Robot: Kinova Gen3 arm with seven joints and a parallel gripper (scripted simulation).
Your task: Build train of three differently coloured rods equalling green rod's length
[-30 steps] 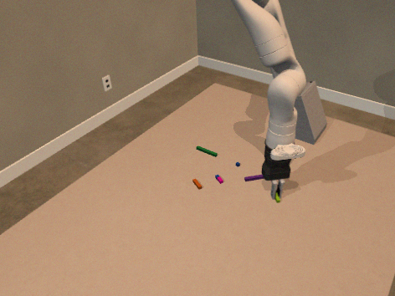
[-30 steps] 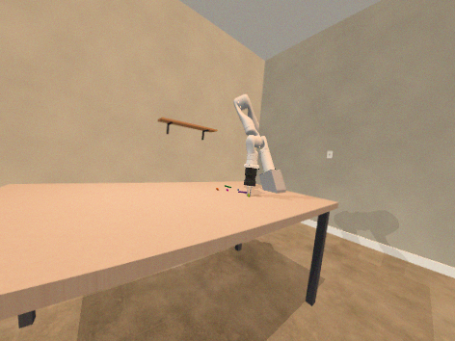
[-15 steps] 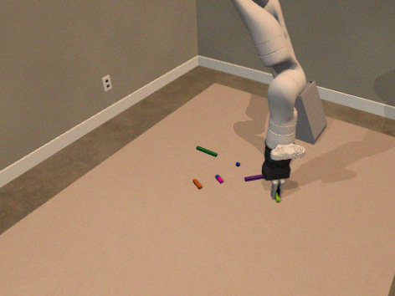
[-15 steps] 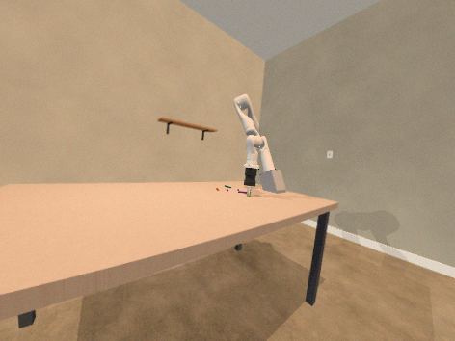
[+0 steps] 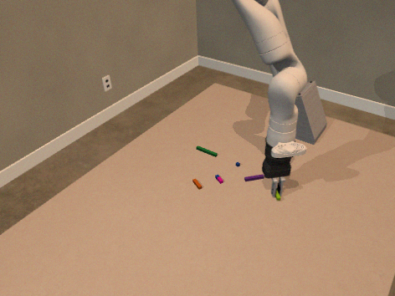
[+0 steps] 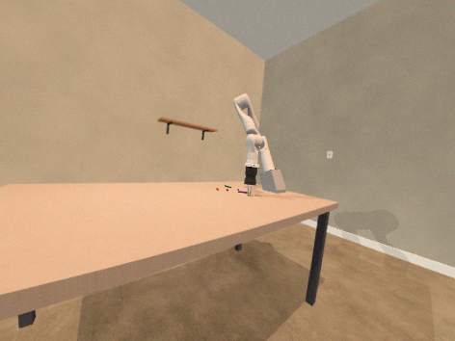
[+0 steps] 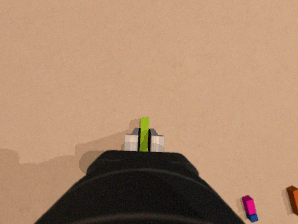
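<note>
My hand is 20 mm short of the magenta rod, 170 mm to the left of it and 20 mm above it. Also, from my hand: orange rod: 70 mm ahead, 230 mm to the right, 20 mm below; then lime rod: 10 mm below; then purple rod: 40 mm behind, 80 mm to the right, 20 mm below.
</note>
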